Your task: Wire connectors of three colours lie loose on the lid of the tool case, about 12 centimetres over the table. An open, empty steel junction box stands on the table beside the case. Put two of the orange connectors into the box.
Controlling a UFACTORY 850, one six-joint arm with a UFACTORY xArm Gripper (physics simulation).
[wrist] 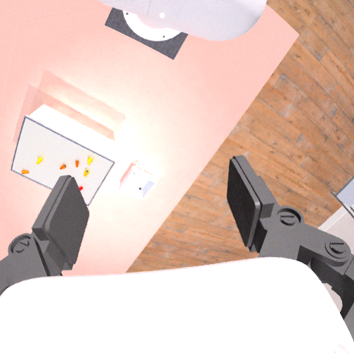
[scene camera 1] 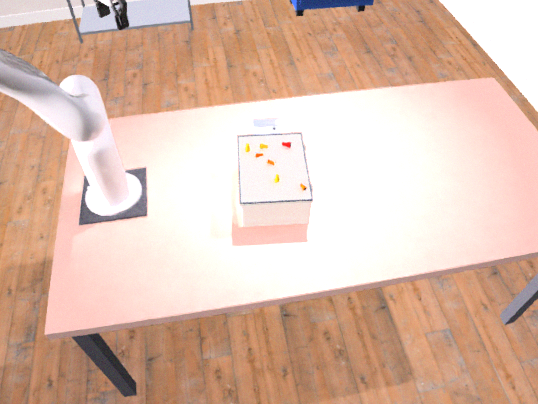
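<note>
Three orange connectors lie apart on the lid (scene camera 1: 255,187) (wrist: 50,140) of the case: one orange connector (scene camera 1: 259,155) (wrist: 77,163) near two yellow ones, a second orange connector (scene camera 1: 270,162) (wrist: 63,166) near the middle, and a third orange connector (scene camera 1: 303,187) (wrist: 25,172) by a corner. The pale junction box (scene camera 1: 265,123) (wrist: 137,181) stands on the table beside the case, washed out by glare; its inside is unclear. My gripper (scene camera 1: 112,13) (wrist: 153,185) is open and empty, high up and beyond the table's far edge in the scene view.
Yellow connectors (scene camera 1: 247,147) (scene camera 1: 263,146) (scene camera 1: 277,178) and a red connector (scene camera 1: 286,144) (wrist: 81,188) share the lid. The arm's base stands on a dark plate (scene camera 1: 141,207) (wrist: 117,24) at one end of the table (scene camera 1: 400,200). A shelf rack and a blue object stand on the floor behind.
</note>
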